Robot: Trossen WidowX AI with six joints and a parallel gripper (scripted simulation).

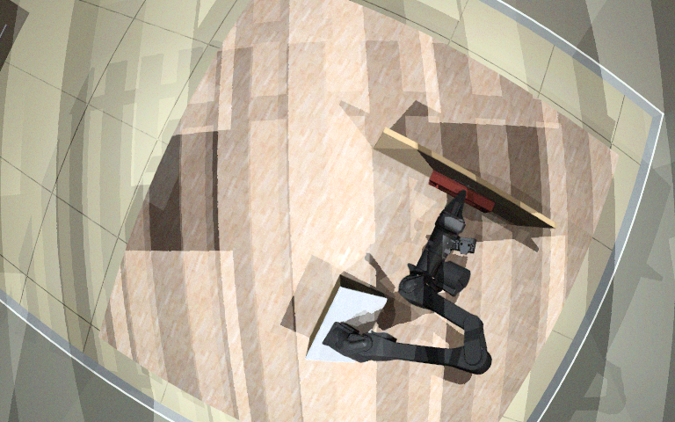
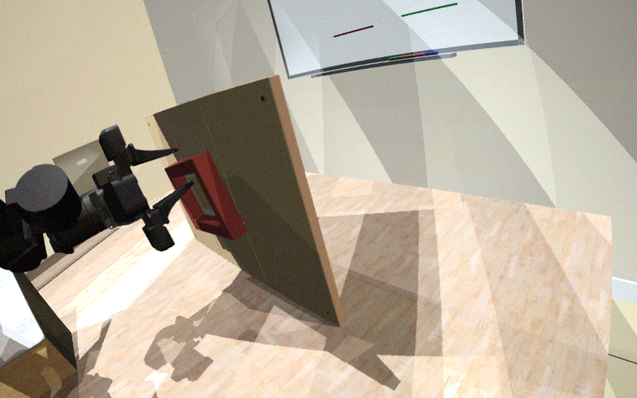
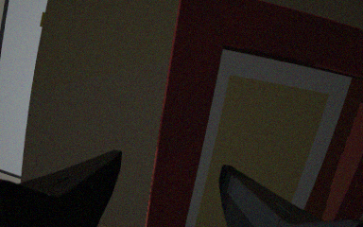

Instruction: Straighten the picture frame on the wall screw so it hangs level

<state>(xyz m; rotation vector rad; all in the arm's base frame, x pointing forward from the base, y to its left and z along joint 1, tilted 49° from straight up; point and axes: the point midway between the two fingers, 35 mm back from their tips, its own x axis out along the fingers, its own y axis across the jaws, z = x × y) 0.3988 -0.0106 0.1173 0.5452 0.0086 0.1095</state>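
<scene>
My gripper tip is 1 cm short of the red picture frame, 1 cm to the left of it and 5 cm above it. From my gripper tip the other things lie so: tan wall board 2 cm ahead, 1 cm to the right, 6 cm below.
</scene>
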